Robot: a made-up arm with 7 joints. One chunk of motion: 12 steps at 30 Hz.
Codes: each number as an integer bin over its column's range. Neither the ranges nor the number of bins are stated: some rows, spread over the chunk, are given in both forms.
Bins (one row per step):
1: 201 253 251 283 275 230 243
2: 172 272 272 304 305 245 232
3: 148 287 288 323 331 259 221
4: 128 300 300 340 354 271 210
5: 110 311 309 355 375 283 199
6: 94 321 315 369 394 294 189
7: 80 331 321 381 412 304 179
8: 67 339 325 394 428 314 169
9: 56 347 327 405 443 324 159
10: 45 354 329 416 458 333 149
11: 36 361 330 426 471 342 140
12: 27 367 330 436 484 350 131
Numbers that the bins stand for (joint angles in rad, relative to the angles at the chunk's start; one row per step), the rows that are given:
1: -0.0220 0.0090 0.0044 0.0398 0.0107 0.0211 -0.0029
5: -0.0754 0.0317 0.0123 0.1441 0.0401 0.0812 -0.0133
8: -0.1007 0.0427 0.0145 0.2006 0.0556 0.1164 -0.0203
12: -0.1241 0.0536 0.0152 0.2614 0.0721 0.1573 -0.0292
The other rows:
2: -0.0390 0.0165 0.0073 0.0702 0.0195 0.0381 -0.0055
3: -0.0531 0.0223 0.0095 0.0977 0.0272 0.0540 -0.0081
4: -0.0649 0.0274 0.0111 0.1224 0.0339 0.0676 -0.0107
6: -0.0848 0.0356 0.0132 0.1644 0.0457 0.0937 -0.0156
7: -0.0930 0.0395 0.0140 0.1817 0.0509 0.1050 -0.0180
9: -0.1071 0.0458 0.0148 0.2165 0.0600 0.1277 -0.0227
10: -0.1136 0.0486 0.0151 0.2324 0.0644 0.1380 -0.0250
11: -0.1189 0.0513 0.0152 0.2469 0.0683 0.1482 -0.0271

